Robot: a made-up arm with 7 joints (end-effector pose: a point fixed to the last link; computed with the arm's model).
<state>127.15 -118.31 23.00 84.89 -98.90 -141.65 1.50</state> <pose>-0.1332 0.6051 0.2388 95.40 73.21 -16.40</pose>
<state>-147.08 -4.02 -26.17 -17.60 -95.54 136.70 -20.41</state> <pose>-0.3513 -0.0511 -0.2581 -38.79 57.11 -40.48</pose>
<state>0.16 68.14 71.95 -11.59 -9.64 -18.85 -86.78</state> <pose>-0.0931 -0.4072 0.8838 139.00 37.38 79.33</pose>
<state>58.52 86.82 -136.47 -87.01 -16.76 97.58 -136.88</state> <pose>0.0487 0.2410 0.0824 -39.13 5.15 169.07</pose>
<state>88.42 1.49 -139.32 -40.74 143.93 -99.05 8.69</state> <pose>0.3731 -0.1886 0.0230 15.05 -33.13 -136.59</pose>
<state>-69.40 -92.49 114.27 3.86 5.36 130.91 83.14</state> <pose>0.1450 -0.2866 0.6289 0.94 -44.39 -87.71</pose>
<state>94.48 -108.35 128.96 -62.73 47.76 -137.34 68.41</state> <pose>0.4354 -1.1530 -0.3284 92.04 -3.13 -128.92</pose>
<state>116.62 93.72 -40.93 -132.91 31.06 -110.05 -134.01</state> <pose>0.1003 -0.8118 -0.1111 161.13 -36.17 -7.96</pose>
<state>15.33 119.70 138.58 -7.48 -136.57 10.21 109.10</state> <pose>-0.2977 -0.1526 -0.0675 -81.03 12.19 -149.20</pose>
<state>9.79 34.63 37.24 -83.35 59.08 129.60 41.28</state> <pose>0.0524 -0.4827 0.0112 -18.90 50.79 -136.62</pose>
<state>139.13 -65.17 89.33 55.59 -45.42 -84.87 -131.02</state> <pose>-0.4199 -0.0676 -0.3948 -135.11 2.36 -6.36</pose>
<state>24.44 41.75 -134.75 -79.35 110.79 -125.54 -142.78</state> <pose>0.2218 0.7711 0.4173 131.19 -85.14 -93.65</pose>
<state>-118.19 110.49 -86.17 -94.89 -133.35 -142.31 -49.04</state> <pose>0.3092 0.2785 -0.4252 5.51 -55.66 -58.64</pose>
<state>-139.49 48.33 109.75 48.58 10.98 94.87 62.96</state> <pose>0.0321 0.7692 -0.1004 23.25 31.12 79.99</pose>
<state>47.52 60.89 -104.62 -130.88 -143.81 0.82 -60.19</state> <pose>-0.1457 -0.2093 0.8395 97.94 -67.54 56.17</pose>
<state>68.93 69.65 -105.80 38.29 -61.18 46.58 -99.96</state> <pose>0.7887 0.0069 0.2418 -112.89 54.64 62.96</pose>
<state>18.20 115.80 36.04 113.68 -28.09 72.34 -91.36</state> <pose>0.7341 -0.7665 0.1665 -87.33 45.30 15.25</pose>
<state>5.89 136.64 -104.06 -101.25 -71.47 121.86 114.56</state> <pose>0.3437 0.1476 0.9847 148.63 -26.00 177.52</pose>
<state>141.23 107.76 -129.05 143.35 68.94 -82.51 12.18</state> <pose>0.8445 0.1511 0.3518 -50.45 4.42 145.21</pose>
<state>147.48 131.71 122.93 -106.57 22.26 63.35 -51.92</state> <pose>-0.6183 0.5948 0.3022 -133.93 22.77 -128.73</pose>
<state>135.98 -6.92 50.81 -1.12 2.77 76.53 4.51</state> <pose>-0.2832 0.3495 -0.0300 -161.02 -37.62 -139.40</pose>
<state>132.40 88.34 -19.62 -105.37 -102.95 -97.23 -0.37</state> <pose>0.0313 -0.5666 -0.6309 -78.78 -20.14 -8.66</pose>
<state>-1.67 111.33 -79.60 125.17 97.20 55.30 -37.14</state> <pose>0.8594 0.1498 -0.0846 -51.34 -48.19 -6.63</pose>
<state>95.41 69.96 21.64 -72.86 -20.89 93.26 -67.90</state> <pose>-0.1958 -0.7407 -0.4347 59.76 -16.66 171.39</pose>
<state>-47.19 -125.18 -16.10 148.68 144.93 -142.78 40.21</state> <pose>-0.4554 -0.5085 0.3595 161.01 -2.00 122.97</pose>
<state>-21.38 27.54 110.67 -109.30 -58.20 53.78 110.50</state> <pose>0.8643 -0.0080 0.4887 152.50 70.76 42.82</pose>
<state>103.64 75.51 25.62 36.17 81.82 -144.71 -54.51</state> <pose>0.1102 -0.5991 -0.1607 -79.26 0.34 171.47</pose>
